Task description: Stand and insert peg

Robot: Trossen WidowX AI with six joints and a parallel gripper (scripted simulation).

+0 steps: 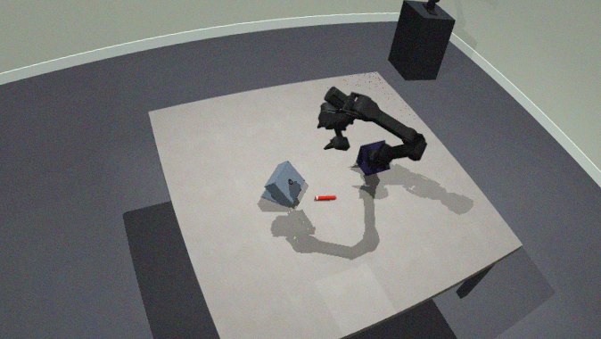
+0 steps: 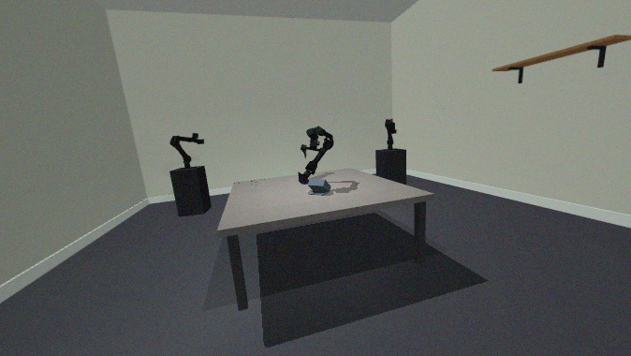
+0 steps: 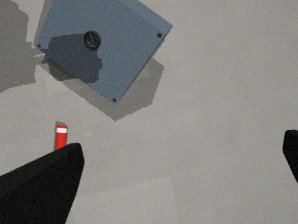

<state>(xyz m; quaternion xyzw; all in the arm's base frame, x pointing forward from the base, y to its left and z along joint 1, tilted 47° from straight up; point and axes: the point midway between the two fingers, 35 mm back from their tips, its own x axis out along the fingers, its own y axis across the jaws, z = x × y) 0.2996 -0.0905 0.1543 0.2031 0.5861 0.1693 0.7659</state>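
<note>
Right now the red peg is 9 cm to the left of my gripper tip and 23 cm below it. Round my gripper tip: blue-grey sloped panel 13 cm ahead, 3 cm to the left, 19 cm below.
</note>
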